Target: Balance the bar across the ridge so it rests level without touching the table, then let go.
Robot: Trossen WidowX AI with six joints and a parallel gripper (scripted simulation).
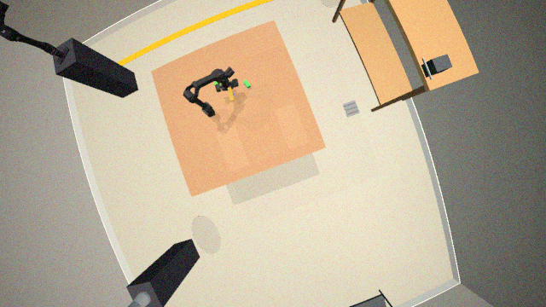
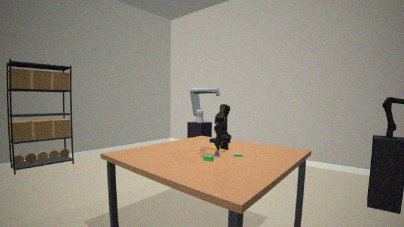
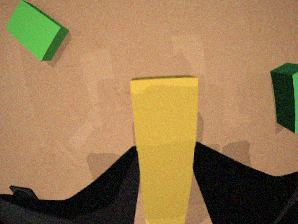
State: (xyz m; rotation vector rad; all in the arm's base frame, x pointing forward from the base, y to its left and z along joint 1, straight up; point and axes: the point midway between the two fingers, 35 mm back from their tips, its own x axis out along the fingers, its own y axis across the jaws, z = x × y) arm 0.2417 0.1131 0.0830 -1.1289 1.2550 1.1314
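Right now my gripper tip is 3 cm to the left of the yellow bar. Round my gripper tip: green block 15 cm ahead, 1 cm to the left, 3 cm below.
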